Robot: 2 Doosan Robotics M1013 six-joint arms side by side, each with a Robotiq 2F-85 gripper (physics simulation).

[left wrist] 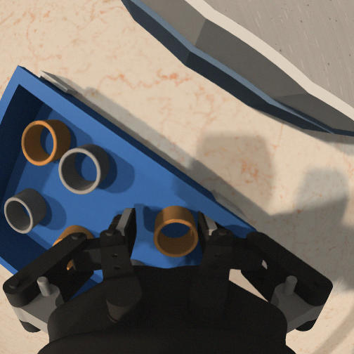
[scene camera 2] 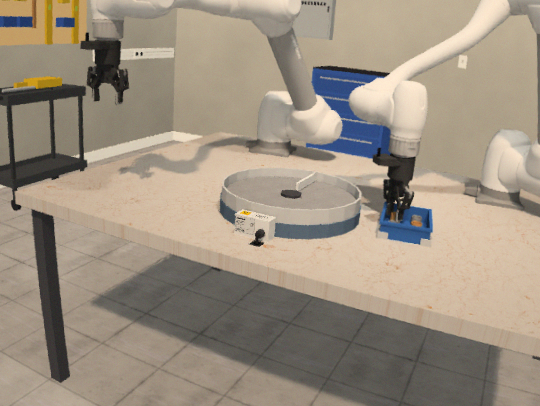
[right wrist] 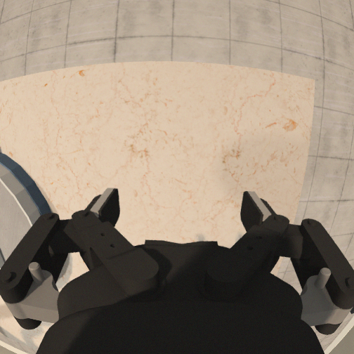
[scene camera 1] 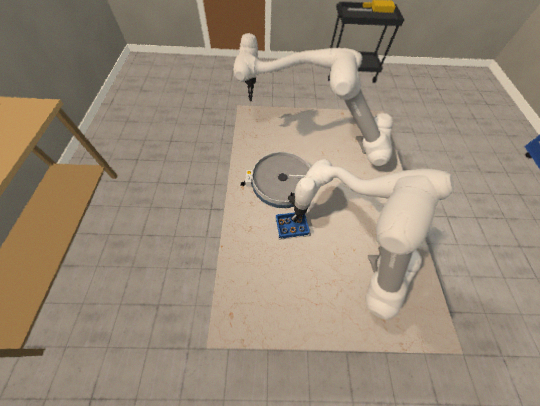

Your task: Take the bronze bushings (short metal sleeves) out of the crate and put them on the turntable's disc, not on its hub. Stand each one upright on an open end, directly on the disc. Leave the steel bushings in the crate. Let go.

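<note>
The blue crate holds bronze and steel bushings. My left gripper is open, low in the crate, its fingers on either side of a bronze bushing without gripping it. Two other bronze bushings and two steel ones show; a third steel one is mostly hidden by the gripper. The turntable's grey disc bears no bushing in the scene views. My right gripper is open and empty, high up.
A raised rim surrounds the disc, with a dark hub at its centre and a white bar between hub and rim. A white box and a black knob sit at the turntable's near side.
</note>
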